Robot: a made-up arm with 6 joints.
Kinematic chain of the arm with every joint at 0, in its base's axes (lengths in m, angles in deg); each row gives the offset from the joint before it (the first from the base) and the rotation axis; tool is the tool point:
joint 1: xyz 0 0 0.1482 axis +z
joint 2: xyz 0 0 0 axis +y
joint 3: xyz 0 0 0.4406 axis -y
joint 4: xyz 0 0 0 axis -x
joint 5: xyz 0.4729 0 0 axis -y
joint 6: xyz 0 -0.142 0 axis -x
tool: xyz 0 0 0
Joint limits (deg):
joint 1: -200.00..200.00
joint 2: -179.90..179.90
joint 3: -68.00..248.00
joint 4: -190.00..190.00
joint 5: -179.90..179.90
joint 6: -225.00..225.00
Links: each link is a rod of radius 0.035 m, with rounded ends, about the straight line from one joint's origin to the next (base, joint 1, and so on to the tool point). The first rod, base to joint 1, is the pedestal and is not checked.
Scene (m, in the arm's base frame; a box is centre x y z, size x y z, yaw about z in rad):
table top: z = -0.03
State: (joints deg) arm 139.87 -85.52 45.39 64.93 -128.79 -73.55
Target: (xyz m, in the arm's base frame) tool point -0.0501 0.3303 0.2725
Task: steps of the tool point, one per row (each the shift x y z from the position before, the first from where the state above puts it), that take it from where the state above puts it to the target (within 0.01 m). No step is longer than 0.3 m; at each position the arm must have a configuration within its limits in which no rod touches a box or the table.
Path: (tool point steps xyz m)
1: -0.1543 0.0927 0.2373
2: -0.1880 0.1560 0.1427
3: -0.1820 0.1900 0.0318
4: -0.1425 0.1856 -0.0734
5: -0.0827 0.1430 -0.1521
6: -0.0192 0.0721 -0.1894
7: 0.0329 -0.0097 -0.1802

